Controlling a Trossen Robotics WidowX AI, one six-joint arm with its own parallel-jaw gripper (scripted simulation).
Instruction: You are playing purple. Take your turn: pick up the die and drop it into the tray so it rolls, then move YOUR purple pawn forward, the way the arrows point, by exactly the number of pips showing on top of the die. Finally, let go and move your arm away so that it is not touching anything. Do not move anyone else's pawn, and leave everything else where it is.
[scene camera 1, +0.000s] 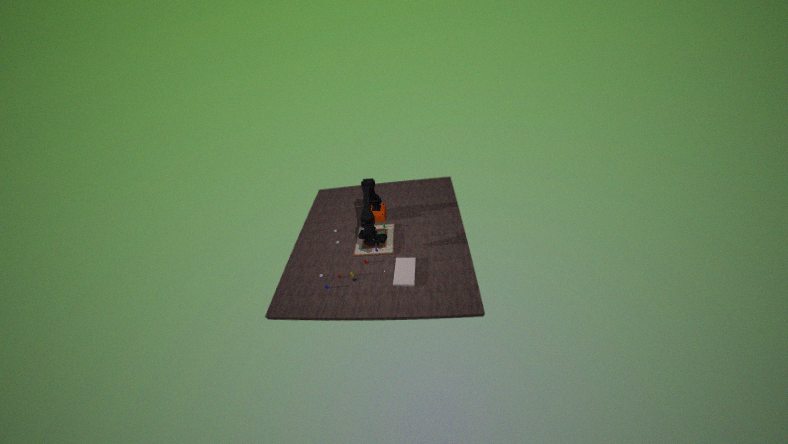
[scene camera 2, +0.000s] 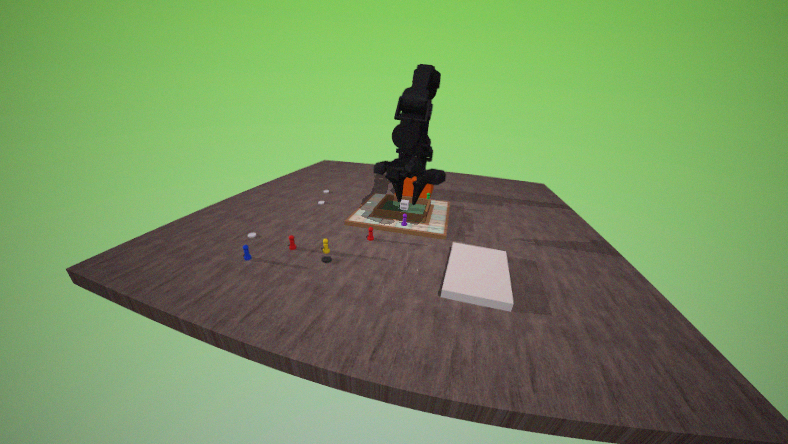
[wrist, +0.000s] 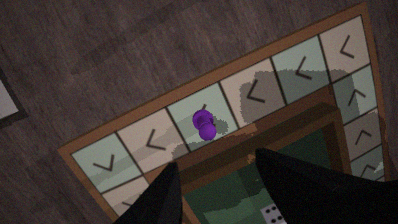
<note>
I see my gripper (scene camera 2: 406, 203) and a white slab (scene camera 2: 478, 275).
My gripper is seen too in the wrist view (wrist: 217, 163).
</note>
